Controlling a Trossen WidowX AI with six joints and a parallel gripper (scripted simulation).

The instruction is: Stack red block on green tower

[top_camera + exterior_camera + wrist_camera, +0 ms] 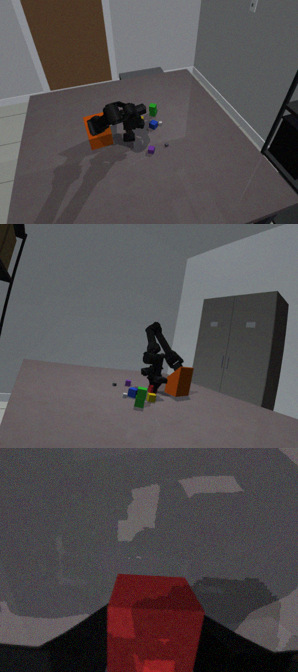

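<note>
Now: the yellow block 110 mm to the left of my gripper tip, 110 mm ahead of it and 10 mm above it. From my gripper tip the other things lie so: blue block 170 mm ahead, 40 mm to the left, 10 mm above; red block 10 mm above; purple block 140 mm to the right, 80 mm ahead, 10 mm above.
</note>
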